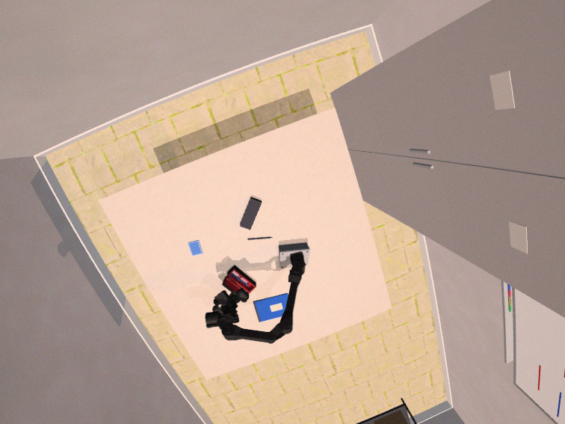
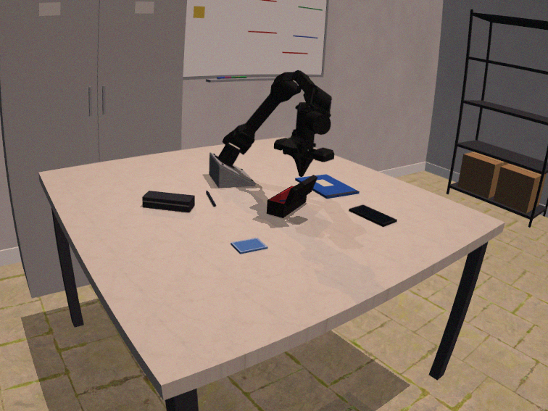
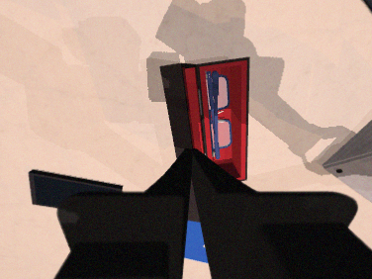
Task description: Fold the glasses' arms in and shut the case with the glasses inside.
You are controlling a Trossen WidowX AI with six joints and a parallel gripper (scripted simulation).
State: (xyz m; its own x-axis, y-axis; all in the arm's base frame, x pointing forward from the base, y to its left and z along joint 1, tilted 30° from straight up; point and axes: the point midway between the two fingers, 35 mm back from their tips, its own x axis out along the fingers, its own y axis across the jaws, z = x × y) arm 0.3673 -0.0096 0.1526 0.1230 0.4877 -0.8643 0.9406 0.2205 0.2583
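Now: the black lid 1 cm behind my hand, 2 cm to the left of it and 9 cm below it. The rest, counted from my hand: glasses case 3 cm behind, 1 cm to the left, 11 cm below; then small blue card 13 cm ahead, 25 cm to the right, 15 cm below; then black box 21 cm behind, 35 cm to the right, 14 cm below.
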